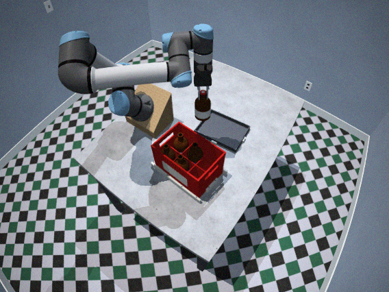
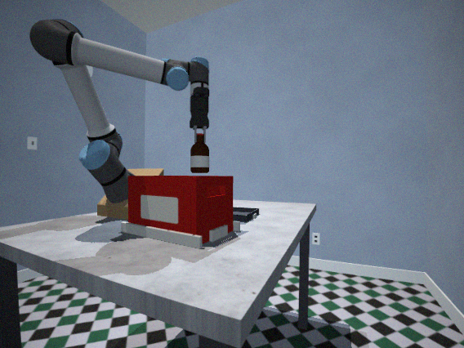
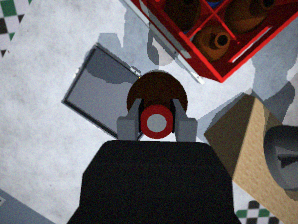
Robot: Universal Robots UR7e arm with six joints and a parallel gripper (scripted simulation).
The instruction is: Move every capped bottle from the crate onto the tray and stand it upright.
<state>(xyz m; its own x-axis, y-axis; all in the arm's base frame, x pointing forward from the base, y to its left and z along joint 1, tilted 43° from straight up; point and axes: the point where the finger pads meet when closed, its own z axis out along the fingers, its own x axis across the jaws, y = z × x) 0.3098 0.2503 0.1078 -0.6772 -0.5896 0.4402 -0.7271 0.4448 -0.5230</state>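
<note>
Now: hand 6 cm above the capped bottle. Also, from my hand: dark tray 4 cm ahead, 13 cm to the left, 31 cm below; crate 7 cm ahead, 18 cm to the right, 24 cm below.
</note>
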